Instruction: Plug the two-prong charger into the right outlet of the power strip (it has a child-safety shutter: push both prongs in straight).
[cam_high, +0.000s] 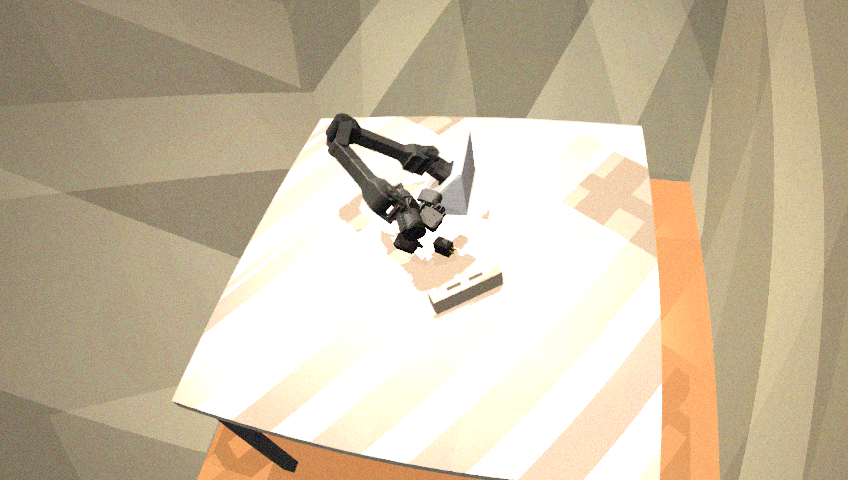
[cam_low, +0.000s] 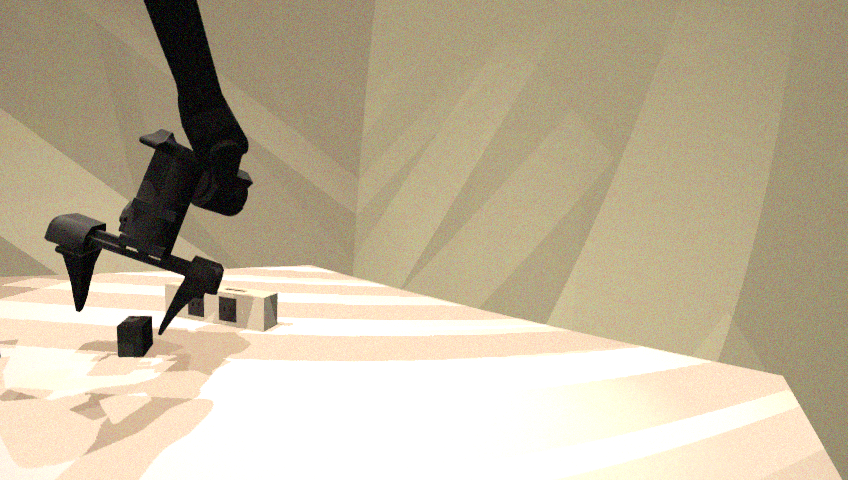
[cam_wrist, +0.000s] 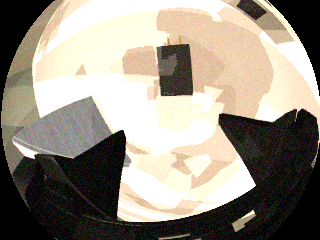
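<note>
The charger lies 3 cm ahead of my gripper tip, 6 cm to the left of it and 3 cm below it.
</note>
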